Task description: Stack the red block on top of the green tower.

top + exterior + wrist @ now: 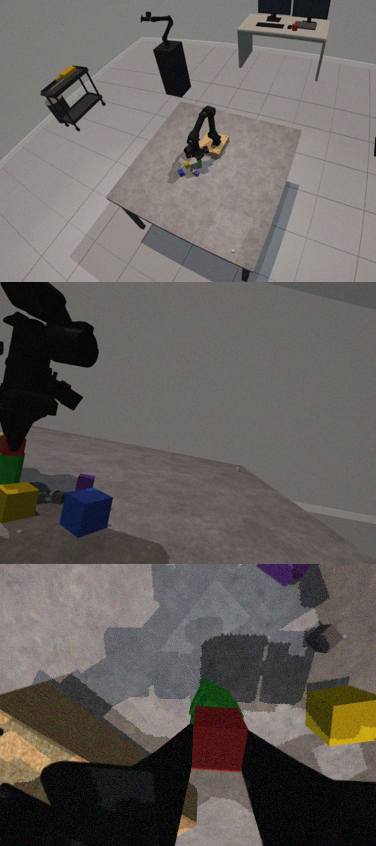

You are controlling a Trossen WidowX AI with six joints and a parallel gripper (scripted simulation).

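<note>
My gripper tip is now 1 cm below the red block. From my gripper tip the other things lie so: small dark piece 10 cm ahead, 2 cm to the right, 6 cm below; then small purple block 11 cm ahead, 4 cm to the left, 5 cm below; then yellow block 7 cm ahead, 8 cm to the right, 4 cm below.
</note>
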